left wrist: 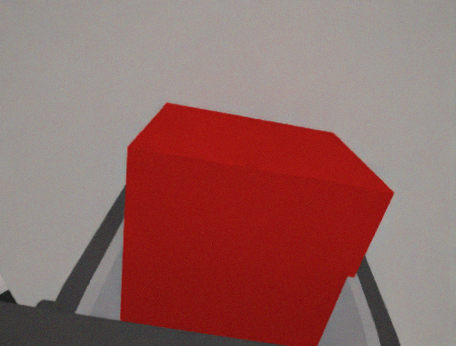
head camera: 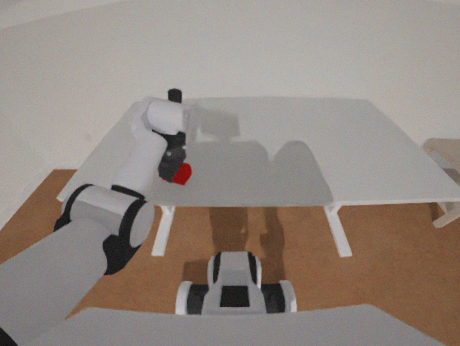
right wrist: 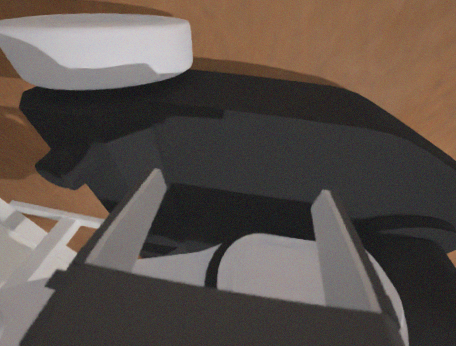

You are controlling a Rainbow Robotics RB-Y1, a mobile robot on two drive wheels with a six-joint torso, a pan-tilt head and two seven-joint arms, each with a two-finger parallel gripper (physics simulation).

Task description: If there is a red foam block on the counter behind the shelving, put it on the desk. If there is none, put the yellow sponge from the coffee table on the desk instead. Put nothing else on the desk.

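Frame: origin at the robot's base, x down, y ahead, z right, level; millimetres.
Seen in the pictures: left gripper, fingertip midpoint: (left wrist: 236, 199) (head camera: 173, 174); right gripper, fingertip midpoint: (right wrist: 237, 188).
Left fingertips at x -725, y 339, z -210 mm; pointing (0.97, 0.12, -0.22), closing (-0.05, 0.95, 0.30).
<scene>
A point is followed by its place in that frame.
A red foam block (head camera: 182, 174) @[x -763, y 302, z -162 mm] (left wrist: 245, 235) @[x -765, y 342, z -223 mm] is held between the fingers of my left gripper (head camera: 175, 173) @[x -725, y 339, z -210 mm] (left wrist: 236, 199) @[x -725, y 339, z -210 mm], which is shut on it. In the head camera the block and gripper show over the near left part of a white table top (head camera: 350, 150) @[x -721, y 456, z 495 mm], which may be the desk. The gap between block and table top cannot be judged. My right gripper (right wrist: 237, 188) @[x -265, y -180, z 220 mm] is open with nothing between its fingers, beside the robot's own dark base. The yellow sponge, the coffee table and the shelving do not show.
The white table's near edge runs across in front of the robot's base (head camera: 235, 280), with table legs (head camera: 340, 232) below it on the brown floor (head camera: 300, 260) @[x -1, y 230, z 418 mm]. A pale piece of furniture (head camera: 445, 145) @[x -450, y 830, z 1648 mm] stands at the right edge. A wall rises behind the table.
</scene>
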